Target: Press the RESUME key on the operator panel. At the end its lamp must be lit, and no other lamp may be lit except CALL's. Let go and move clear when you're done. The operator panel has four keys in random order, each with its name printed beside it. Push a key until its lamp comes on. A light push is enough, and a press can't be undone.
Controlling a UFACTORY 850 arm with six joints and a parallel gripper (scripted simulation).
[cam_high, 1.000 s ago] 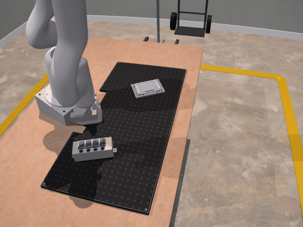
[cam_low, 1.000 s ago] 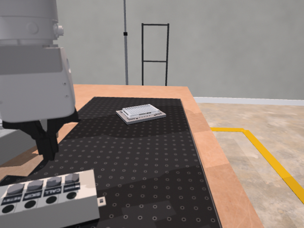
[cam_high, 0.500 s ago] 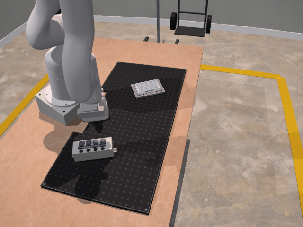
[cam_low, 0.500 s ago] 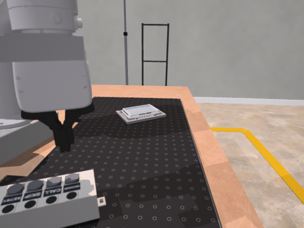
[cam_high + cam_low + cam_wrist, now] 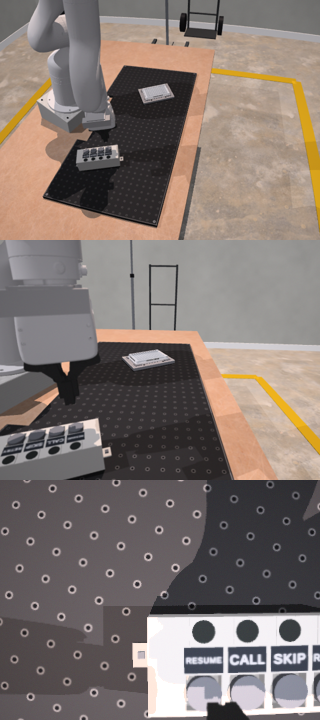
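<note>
The grey operator panel is 40 mm behind my hand, 30 mm to the right of it and 90 mm below it. Round my hand: white well plate: 440 mm to the left, 110 mm below.
</note>
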